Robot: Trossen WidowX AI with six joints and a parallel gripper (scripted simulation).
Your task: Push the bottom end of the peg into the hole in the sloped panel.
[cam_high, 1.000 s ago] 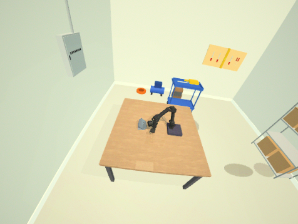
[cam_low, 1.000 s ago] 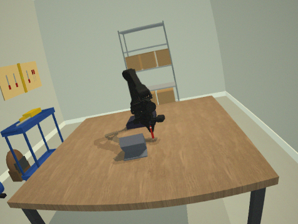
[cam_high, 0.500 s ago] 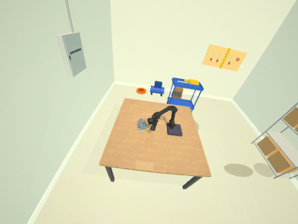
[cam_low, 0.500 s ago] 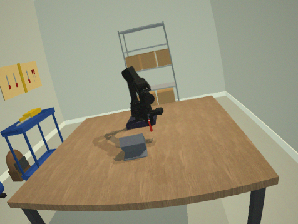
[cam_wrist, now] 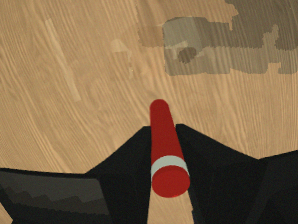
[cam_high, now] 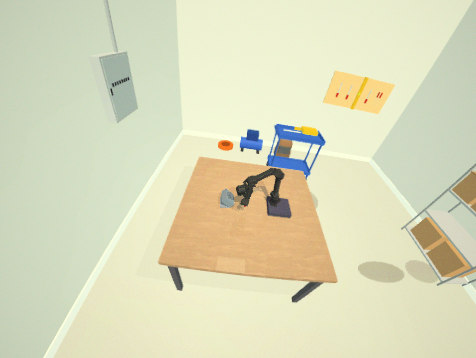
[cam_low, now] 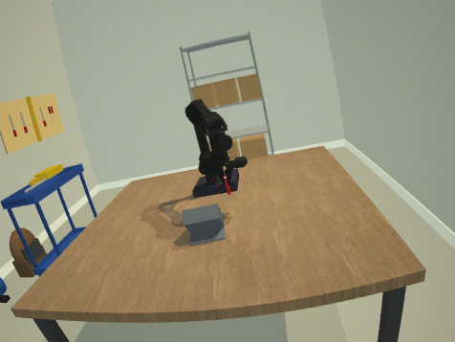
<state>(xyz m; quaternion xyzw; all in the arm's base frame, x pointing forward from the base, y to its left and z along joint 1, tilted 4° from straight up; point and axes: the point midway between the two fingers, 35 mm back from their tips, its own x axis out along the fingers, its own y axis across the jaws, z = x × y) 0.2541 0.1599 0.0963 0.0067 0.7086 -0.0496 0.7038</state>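
The grey sloped panel lies 170 mm ahead of my gripper tip, 60 mm to the right of it and 60 mm below it. From my gripper tip the other things lie so: red peg: 20 mm above.
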